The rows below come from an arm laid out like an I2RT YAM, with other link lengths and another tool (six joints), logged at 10 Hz.
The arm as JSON. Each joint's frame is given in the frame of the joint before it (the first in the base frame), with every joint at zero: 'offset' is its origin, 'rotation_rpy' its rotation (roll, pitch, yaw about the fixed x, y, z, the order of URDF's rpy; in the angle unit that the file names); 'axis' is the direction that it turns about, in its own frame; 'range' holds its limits. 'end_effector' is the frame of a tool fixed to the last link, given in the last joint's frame.
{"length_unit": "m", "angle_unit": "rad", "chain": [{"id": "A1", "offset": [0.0, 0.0, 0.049], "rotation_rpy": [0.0, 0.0, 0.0], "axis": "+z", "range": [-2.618, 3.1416]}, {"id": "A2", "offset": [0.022, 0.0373, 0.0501], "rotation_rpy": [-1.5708, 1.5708, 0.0], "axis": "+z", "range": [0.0, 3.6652]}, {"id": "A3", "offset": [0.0, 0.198, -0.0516], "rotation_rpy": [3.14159, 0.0, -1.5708], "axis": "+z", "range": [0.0, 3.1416]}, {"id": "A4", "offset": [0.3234, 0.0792, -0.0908], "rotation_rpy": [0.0, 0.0, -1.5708], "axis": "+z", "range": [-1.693, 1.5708]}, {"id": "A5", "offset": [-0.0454, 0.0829, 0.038], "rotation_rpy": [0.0, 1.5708, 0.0], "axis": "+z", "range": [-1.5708, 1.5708]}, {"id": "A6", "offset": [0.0, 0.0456, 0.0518], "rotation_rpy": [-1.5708, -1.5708, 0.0], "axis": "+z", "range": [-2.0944, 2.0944]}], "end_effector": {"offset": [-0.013, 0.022, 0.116], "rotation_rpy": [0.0, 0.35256, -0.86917]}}
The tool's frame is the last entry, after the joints.
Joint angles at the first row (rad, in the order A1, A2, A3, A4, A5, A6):
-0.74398, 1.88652, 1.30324, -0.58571, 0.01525, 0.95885
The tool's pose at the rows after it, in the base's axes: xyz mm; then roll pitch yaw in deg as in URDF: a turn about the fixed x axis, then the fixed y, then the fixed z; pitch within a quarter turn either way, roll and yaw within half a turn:
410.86 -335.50 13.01 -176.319 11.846 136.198
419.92 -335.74 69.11 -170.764 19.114 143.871
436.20 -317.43 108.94 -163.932 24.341 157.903
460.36 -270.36 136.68 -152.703 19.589 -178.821
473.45 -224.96 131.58 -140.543 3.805 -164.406
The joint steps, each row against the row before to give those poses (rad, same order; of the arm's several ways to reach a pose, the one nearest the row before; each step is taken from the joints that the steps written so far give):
0.00000, -0.11477, -0.02309, 0.06536, 0.05593, -0.09447
0.00896, -0.12774, -0.03302, 0.04635, 0.01309, -0.13205
0.01870, -0.10506, -0.04924, 0.06796, -0.06140, -0.19278
0.06600, -0.03364, 0.05292, -0.07428, -0.06183, -0.32671
0.13342, 0.01749, 0.04814, -0.08138, 0.18097, -0.29608

